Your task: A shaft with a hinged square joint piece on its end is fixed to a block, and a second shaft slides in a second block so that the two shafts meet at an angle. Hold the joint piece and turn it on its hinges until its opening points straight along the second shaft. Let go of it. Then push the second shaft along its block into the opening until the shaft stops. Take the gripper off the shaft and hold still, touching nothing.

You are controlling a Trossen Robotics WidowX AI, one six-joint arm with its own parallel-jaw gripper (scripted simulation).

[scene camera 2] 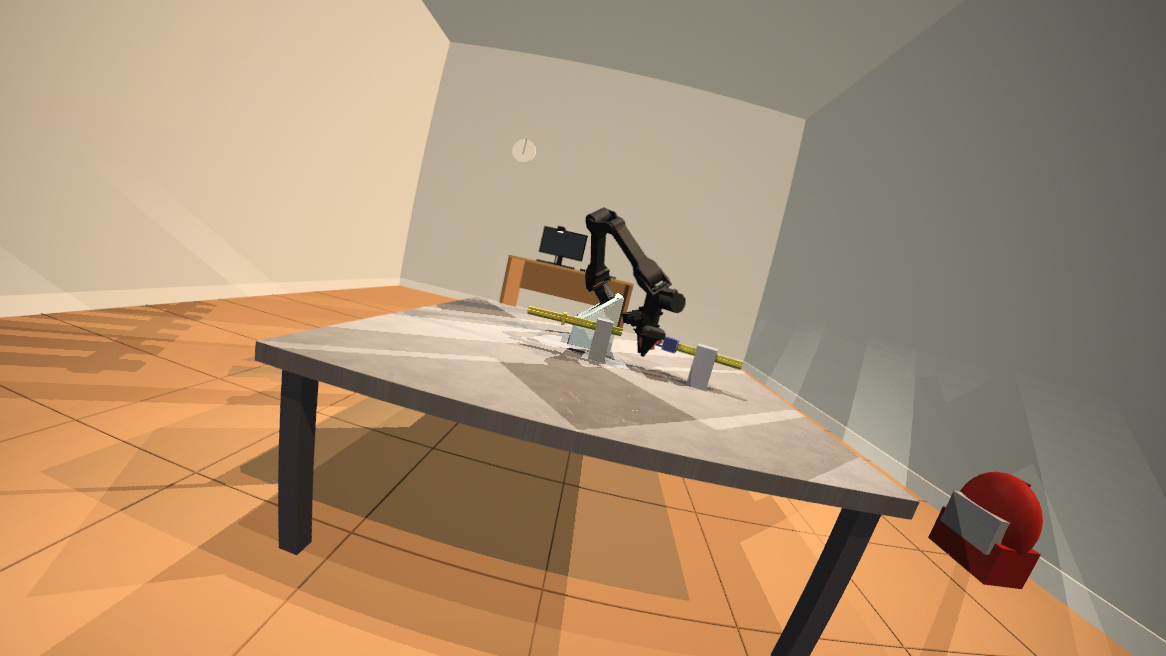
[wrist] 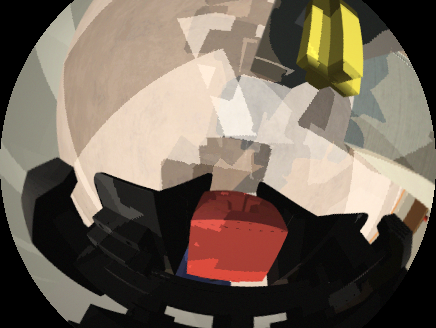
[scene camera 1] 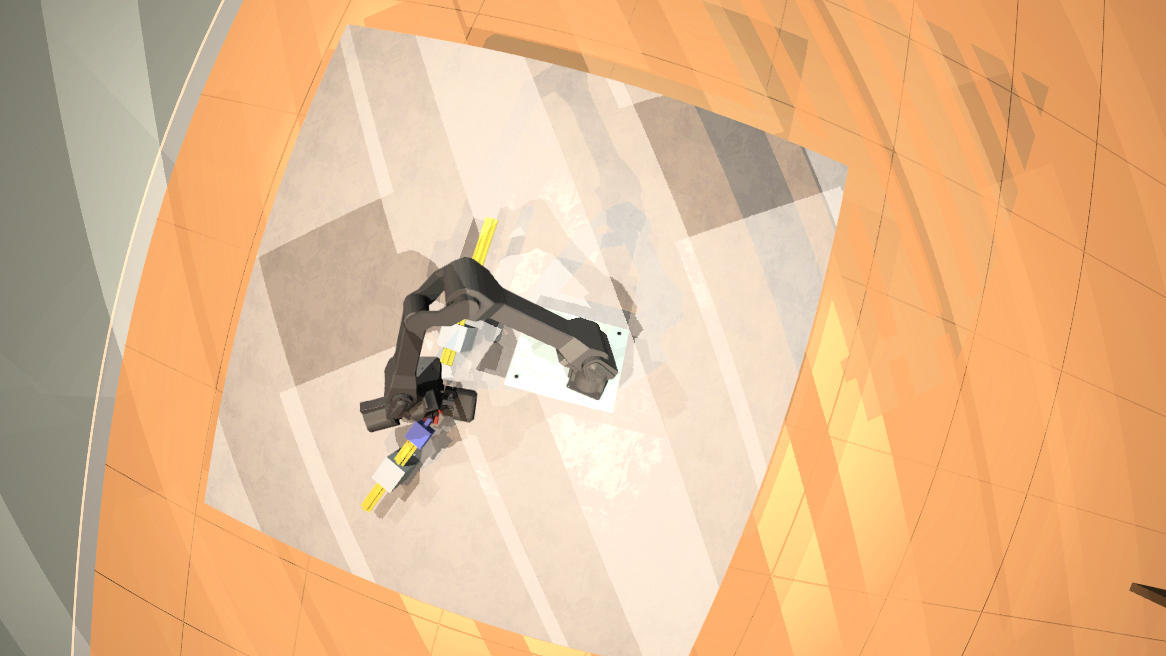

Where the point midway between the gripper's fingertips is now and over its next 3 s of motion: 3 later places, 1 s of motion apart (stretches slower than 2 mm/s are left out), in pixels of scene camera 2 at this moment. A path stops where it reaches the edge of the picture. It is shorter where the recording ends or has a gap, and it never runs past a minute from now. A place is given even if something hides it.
The gripper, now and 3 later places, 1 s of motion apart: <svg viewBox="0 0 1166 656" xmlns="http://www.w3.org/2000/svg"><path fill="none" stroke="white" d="M640 354L637 350L642 342L649 324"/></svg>
